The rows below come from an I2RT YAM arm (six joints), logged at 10 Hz.
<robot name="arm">
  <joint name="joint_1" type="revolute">
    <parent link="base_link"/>
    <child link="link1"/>
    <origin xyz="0 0 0.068" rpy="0 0 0"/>
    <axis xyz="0 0 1"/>
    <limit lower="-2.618" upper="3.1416"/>
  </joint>
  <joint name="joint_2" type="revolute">
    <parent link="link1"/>
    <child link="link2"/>
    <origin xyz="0.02 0.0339 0.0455" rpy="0 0 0"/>
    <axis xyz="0 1 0"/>
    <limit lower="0" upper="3.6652"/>
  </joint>
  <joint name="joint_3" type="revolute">
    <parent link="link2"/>
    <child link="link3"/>
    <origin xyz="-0.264 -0.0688 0" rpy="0 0 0"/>
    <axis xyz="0 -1 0"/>
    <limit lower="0" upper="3.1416"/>
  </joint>
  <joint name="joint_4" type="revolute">
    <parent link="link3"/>
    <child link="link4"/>
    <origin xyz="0.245 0.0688 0.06" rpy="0 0 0"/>
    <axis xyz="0 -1 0"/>
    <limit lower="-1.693" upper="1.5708"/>
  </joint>
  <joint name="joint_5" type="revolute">
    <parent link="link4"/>
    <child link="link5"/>
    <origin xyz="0.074 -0.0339 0.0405" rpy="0 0 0"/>
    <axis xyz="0 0 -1"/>
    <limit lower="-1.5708" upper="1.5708"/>
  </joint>
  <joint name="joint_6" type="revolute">
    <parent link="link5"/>
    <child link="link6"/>
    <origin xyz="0.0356 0 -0.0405" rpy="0 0 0"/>
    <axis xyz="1 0 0"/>
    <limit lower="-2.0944" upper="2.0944"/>
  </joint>
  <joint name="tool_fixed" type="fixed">
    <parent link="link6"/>
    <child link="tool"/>
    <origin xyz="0 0 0" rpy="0 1.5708 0"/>
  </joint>
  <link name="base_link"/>
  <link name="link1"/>
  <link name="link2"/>
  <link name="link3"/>
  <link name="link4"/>
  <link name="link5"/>
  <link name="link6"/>
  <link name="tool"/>
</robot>
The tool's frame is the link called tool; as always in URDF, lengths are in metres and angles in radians.
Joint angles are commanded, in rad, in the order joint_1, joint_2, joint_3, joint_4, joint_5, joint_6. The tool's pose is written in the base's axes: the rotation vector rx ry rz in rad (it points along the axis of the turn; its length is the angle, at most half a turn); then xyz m. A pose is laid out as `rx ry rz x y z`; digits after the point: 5 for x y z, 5 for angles.
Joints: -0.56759 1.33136 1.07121 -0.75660 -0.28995 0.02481
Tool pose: 0.63778 2.44956 0.16296 0.23015 -0.13467 0.27299
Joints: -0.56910 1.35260 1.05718 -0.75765 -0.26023 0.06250
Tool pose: 0.71457 2.47415 0.15525 0.23100 -0.13689 0.26312
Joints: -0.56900 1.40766 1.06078 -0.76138 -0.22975 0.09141
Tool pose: 0.78693 2.51678 0.14870 0.23723 -0.14210 0.24988
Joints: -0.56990 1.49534 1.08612 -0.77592 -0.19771 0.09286
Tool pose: 0.83459 2.58746 0.13656 0.24770 -0.15042 0.23340
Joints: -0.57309 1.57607 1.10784 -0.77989 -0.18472 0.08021
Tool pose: 0.85271 2.64763 0.13940 0.25701 -0.15808 0.21710
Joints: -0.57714 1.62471 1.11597 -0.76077 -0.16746 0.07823
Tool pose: 0.86942 2.66866 0.12308 0.26286 -0.16406 0.20600
